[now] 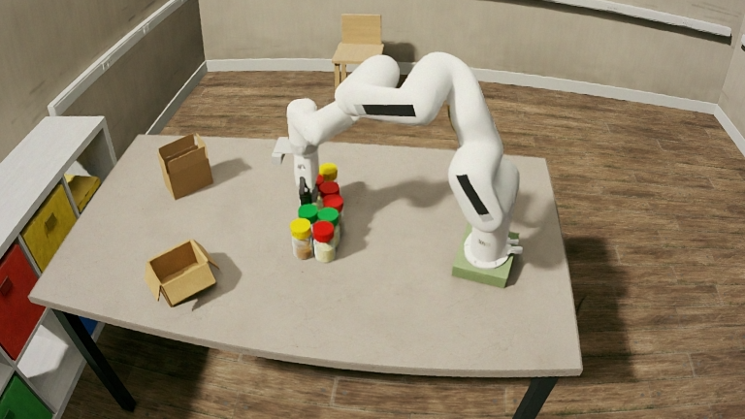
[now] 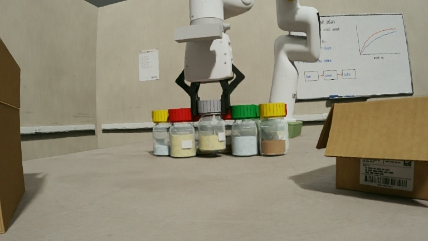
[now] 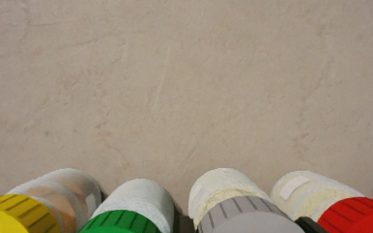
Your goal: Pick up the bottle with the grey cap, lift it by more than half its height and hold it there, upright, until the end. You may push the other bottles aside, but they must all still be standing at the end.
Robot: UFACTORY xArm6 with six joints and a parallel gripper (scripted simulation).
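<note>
My hand is 50 mm past the red-capped bottle, 40 mm to the left of it and 60 mm above it. Round my hand: grey-capped bottle: 40 mm below.
</note>
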